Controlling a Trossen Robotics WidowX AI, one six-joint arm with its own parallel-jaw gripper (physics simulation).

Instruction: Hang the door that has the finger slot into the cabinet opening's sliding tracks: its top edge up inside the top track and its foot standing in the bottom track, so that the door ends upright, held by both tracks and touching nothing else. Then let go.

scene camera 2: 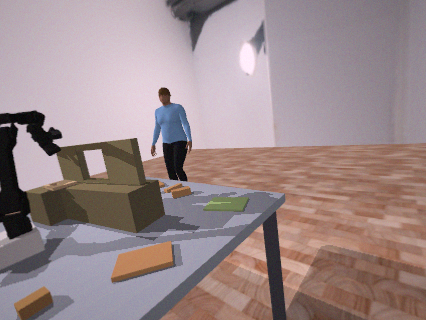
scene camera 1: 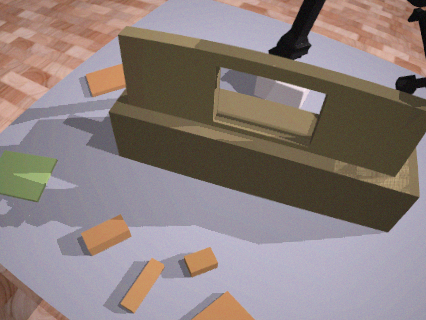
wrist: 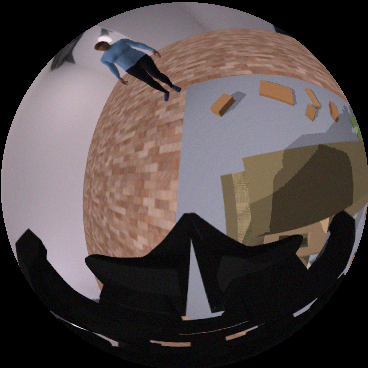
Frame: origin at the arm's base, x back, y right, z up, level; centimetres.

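Seen in the pictures: gripper, fingertip midpoint: (wrist: 188,217); arm's base, link origin: (scene camera 2: 19,232).
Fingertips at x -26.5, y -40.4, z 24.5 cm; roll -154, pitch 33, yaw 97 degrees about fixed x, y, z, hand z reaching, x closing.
Offsets run from my fingertips to a thing's top centre. Level surfaces: height alone.
The olive cabinet (scene camera 1: 250,172) (scene camera 2: 110,202) (wrist: 320,167) has an upright front panel with a rectangular opening above a thick base. The door with the finger slot {dx +4.8, dy +15.7, dz -14.7 cm} (scene camera 2: 61,185) (wrist: 317,233) is a light tan board with a dark slot. It lies on the base on the robot's side of the panel, partly hidden by a gripper finger in the wrist view. No door stands in the opening. My gripper (scene camera 2: 53,151) (wrist: 188,217) is shut and empty, beside the cabinet's panel at the end away from the green plate, apart from the door.
A green plate {dx -36.5, dy +88.8, dz -31.6 cm} (scene camera 1: 25,175) (scene camera 2: 226,204) lies flat on the grey table {dz -32.4 cm} (scene camera 1: 325,270) (scene camera 2: 200,227). Orange blocks {dx -38.3, dy +56.6, dz -28.9 cm} (scene camera 1: 106,235) {dx -33.4, dy +35.4, dz -29.4 cm} (scene camera 1: 201,261) {dx -43.8, dy +43.5, dz -30.4 cm} (scene camera 1: 142,285) lie before the cabinet. A flat orange board {dx +6.9, dy +89.5, dz -31.0 cm} (scene camera 1: 106,80) (scene camera 2: 144,261) lies past its end. A person (scene camera 2: 171,125) (wrist: 125,55) stands beyond the table.
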